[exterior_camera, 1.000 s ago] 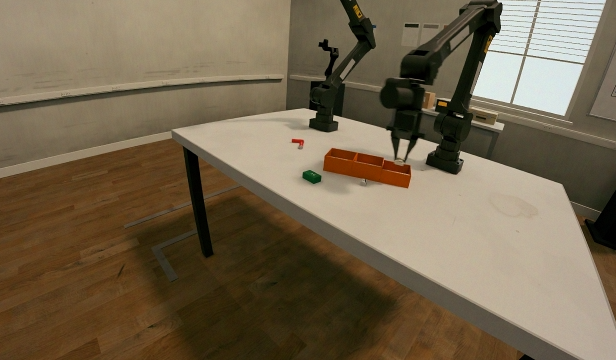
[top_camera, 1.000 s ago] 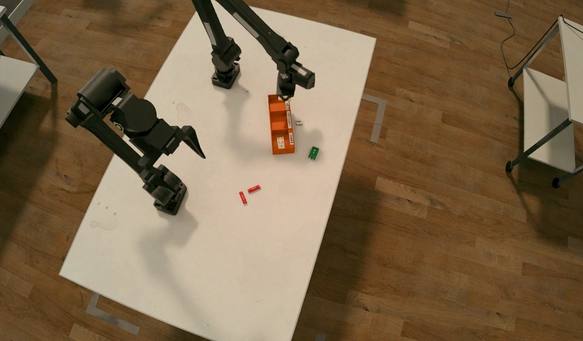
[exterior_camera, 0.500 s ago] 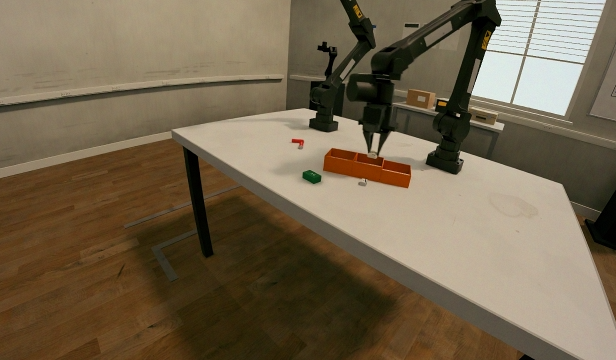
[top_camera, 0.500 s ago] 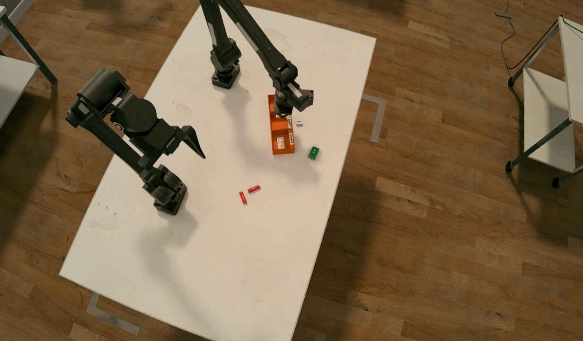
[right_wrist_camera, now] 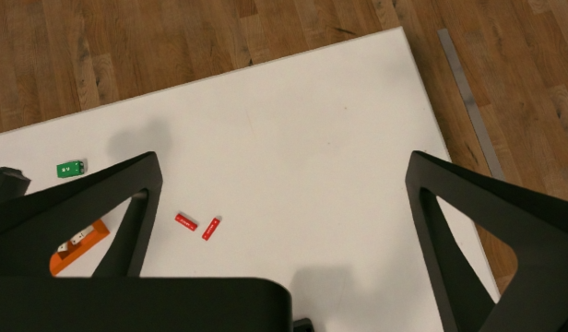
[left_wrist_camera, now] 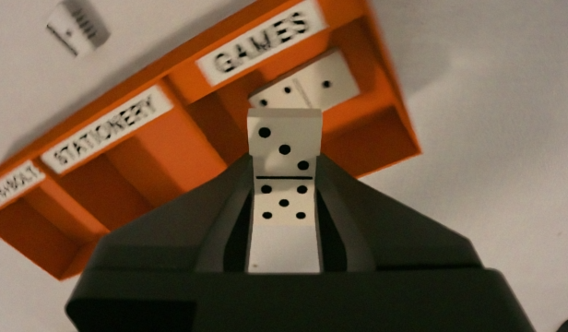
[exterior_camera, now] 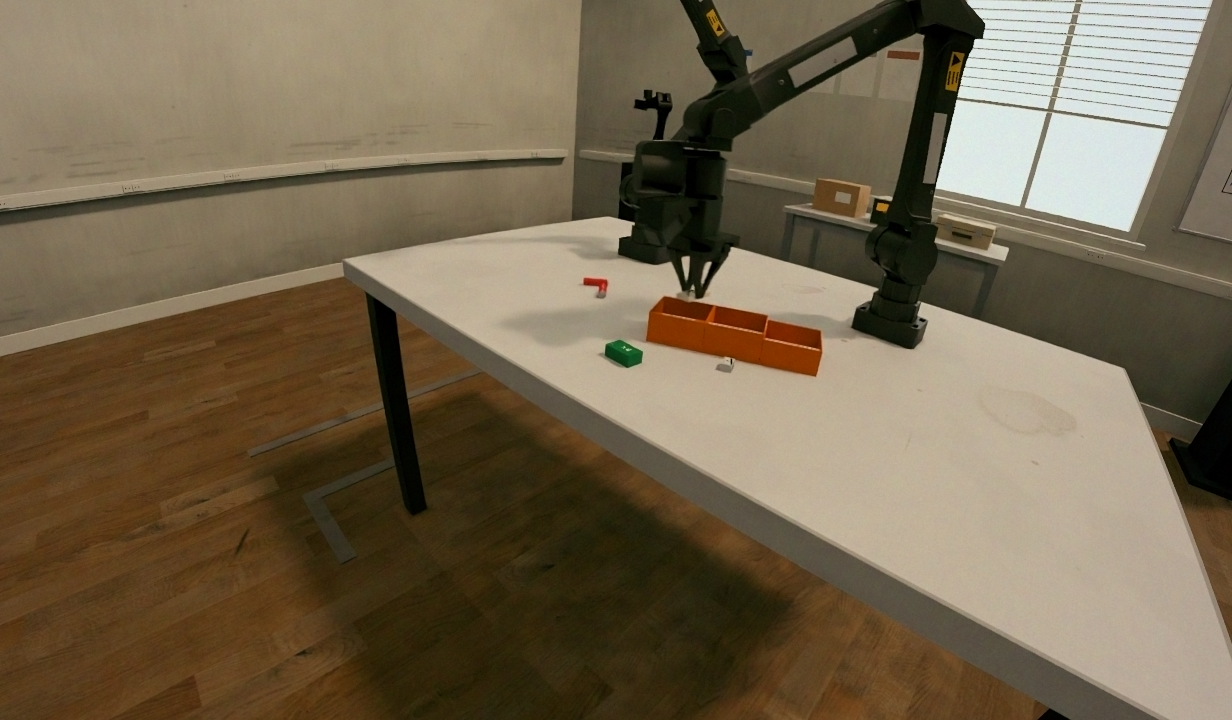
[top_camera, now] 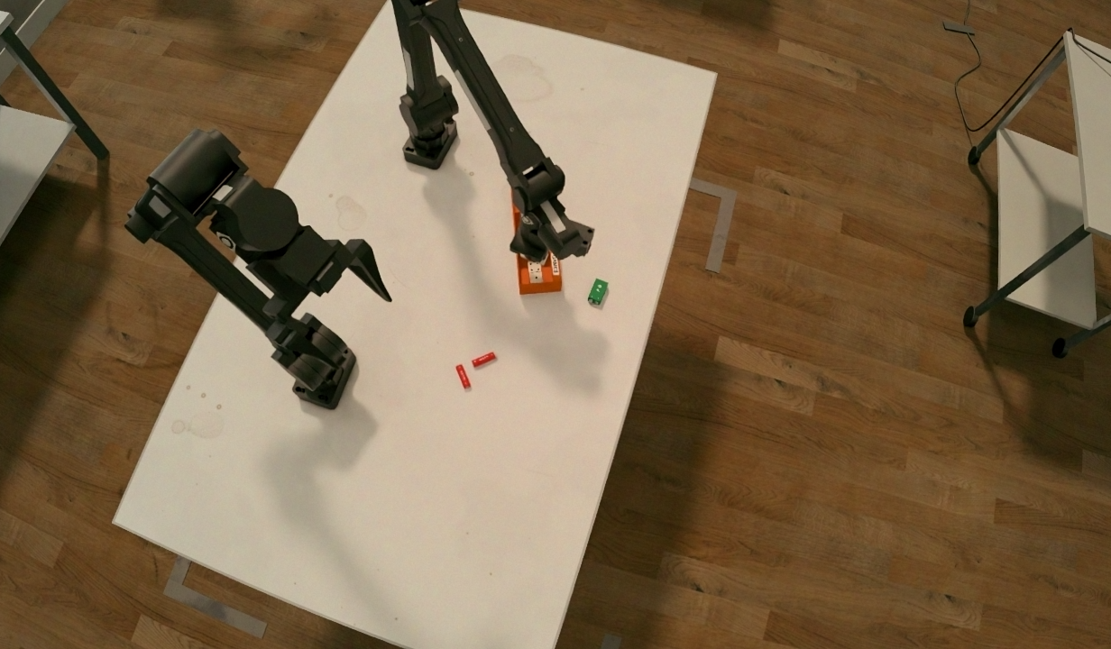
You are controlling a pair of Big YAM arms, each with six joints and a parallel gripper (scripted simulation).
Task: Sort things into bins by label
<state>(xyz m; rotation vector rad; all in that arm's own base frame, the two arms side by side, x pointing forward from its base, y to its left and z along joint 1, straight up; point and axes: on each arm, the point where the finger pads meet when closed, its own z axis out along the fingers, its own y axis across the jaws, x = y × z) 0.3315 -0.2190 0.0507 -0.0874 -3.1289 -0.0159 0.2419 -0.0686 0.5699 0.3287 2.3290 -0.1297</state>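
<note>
Now: the white sharpener-like block 4 cm ahead of my left hand, 10 cm to the left of it and 6 cm below it. The rest, counted from my left hand: orange three-compartment bin: 2 cm behind, 7 cm to the left, 5 cm below.
</note>
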